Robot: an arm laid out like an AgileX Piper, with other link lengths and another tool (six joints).
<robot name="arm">
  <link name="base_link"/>
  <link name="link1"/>
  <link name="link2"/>
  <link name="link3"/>
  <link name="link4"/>
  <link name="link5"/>
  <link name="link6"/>
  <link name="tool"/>
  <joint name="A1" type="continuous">
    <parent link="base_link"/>
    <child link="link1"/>
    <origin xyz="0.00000 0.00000 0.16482" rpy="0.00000 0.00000 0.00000"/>
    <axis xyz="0 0 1"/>
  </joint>
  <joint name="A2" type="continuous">
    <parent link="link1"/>
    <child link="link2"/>
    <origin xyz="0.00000 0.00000 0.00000" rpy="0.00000 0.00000 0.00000"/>
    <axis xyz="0 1 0"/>
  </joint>
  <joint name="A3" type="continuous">
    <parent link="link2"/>
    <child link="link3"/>
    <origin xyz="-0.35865 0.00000 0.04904" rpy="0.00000 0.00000 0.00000"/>
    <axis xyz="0 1 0"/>
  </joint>
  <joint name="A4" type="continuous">
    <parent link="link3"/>
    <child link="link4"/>
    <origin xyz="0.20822 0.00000 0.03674" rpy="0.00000 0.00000 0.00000"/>
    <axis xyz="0.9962 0 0.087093"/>
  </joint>
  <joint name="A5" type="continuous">
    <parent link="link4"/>
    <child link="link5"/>
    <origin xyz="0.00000 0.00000 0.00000" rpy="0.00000 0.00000 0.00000"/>
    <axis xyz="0 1 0"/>
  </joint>
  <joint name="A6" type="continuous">
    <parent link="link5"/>
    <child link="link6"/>
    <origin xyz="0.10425 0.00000 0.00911" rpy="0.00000 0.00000 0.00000"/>
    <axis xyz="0.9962 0 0.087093"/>
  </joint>
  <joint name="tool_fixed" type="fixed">
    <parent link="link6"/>
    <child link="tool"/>
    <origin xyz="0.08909 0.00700 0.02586" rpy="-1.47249 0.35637 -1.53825"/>
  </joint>
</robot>
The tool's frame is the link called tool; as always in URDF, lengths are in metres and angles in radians. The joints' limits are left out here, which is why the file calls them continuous.
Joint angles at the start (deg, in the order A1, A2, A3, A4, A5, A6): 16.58, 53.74, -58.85, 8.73, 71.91, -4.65
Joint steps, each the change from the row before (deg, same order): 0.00, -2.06, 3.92, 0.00, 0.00, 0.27; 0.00, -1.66, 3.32, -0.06, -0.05, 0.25; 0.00, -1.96, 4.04, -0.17, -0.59, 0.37; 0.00, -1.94, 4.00, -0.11, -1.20, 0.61; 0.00, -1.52, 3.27, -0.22, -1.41, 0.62; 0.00, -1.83, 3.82, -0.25, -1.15, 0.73; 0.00, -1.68, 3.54, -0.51, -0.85, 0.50; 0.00, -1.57, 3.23, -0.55, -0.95, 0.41
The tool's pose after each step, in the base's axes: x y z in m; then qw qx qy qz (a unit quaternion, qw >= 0). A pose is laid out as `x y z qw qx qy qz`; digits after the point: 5 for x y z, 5 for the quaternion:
0.10849 0.06951 0.36080 0.23749 -0.68405 0.68828 -0.04417
0.09683 0.06576 0.34653 0.22528 -0.68404 0.69276 -0.03770
0.08435 0.06125 0.32963 0.21346 -0.68270 0.69807 -0.03244
0.07373 0.05728 0.31361 0.20657 -0.67869 0.70418 -0.02898
0.06659 0.05394 0.30075 0.20312 -0.67420 0.70950 -0.02851
0.05656 0.04967 0.28478 0.19577 -0.66968 0.71590 -0.02618
0.04679 0.04482 0.26927 0.18608 -0.66745 0.72057 -0.02560
0.03836 0.04027 0.25520 0.17852 -0.66566 0.72410 -0.02666

